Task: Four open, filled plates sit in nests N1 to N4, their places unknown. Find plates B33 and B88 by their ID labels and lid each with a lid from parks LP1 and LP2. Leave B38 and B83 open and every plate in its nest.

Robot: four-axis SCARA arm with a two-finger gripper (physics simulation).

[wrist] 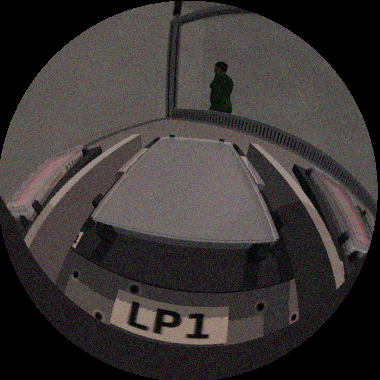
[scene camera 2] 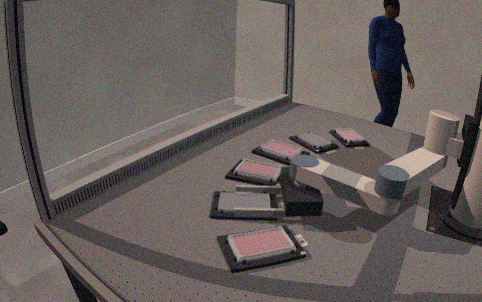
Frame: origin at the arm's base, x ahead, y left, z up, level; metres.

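Seen in the pictures: gripper, fingertip midpoint: (wrist: 193,144) (scene camera 2: 235,200); arm's base, link origin: (scene camera 2: 467,220).
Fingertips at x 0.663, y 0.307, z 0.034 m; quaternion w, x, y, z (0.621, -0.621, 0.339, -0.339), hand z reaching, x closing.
Pixels of each thing's top centre, then the offset from my fingertips to it. "*": a spot on its surface instead. Level surfaces: height alone.
- black park base, top centre: (wrist: 192,156) (scene camera 2: 244,200) dy -0.013, dx -0.020, dz -0.002 m
- LP1 label, surface spot: (wrist: 170,320) * dy -0.065, dx -0.100, dz -0.020 m
- LP1, top centre: (wrist: 348,201) (scene camera 2: 259,167) dy -0.186, dx +0.044, dz +0.005 m
- farthest, top centre: (scene camera 2: 350,133) dy -0.680, dx -0.102, dz +0.005 m
- second grey lid, top centre: (scene camera 2: 314,139) dy -0.534, dx +0.007, dz -0.004 m
- table, surface height: dz -0.021 m
- slotted rail, surface spot: (scene camera 2: 150,157) (wrist: 261,125) * dy -0.023, dx +0.341, dz +0.013 m
My gripper (scene camera 2: 237,199) (wrist: 193,144) is low over park LP1, its finger pads closed against both long sides of a grey lid (scene camera 2: 245,202) (wrist: 187,192). The lid lies level at the black park base (scene camera 2: 214,207) (wrist: 185,265); whether it has any lift is not clear. The LP1 label (wrist: 170,320) is readable. Open pink-filled plates stand in nests: one nearest the camera (scene camera 2: 262,243) (wrist: 42,184), one on the other side of LP1 (scene camera 2: 257,170) (wrist: 346,212), one behind it (scene camera 2: 281,150) and one farthest (scene camera 2: 351,135). A second grey lid (scene camera 2: 315,140) lies between the last two. Plate IDs are not readable.
The arm (scene camera 2: 345,177) reaches in from the right, over the table (scene camera 2: 165,225). A slotted rail (scene camera 2: 150,157) (wrist: 260,129) runs along the table's edge under a frame post (scene camera 2: 290,50) (wrist: 172,70). A person in blue (scene camera 2: 387,50) and a person in green (wrist: 221,93) stand beyond the table.
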